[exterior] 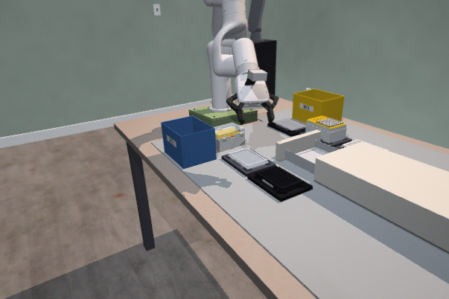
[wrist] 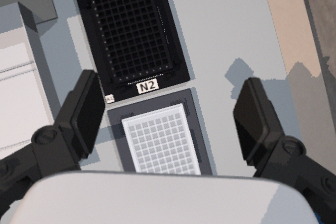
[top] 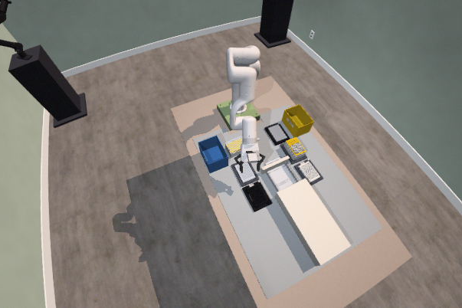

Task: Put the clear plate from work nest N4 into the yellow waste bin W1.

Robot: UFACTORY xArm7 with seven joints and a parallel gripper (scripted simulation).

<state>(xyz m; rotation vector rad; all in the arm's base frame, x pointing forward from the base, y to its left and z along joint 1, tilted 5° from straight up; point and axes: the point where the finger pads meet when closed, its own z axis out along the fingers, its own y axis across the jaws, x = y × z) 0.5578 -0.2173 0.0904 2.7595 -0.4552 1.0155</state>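
My gripper is now 160 mm above the clear plate, 70 mm past it and 20 mm to the right of it. From my hand the other things lie so: black plate 160 mm below, 100 mm ahead, 10 mm to the left; blue bin 250 mm behind, 150 mm below, 120 mm to the right; drawer 200 mm to the left, 160 mm below, 80 mm ahead.
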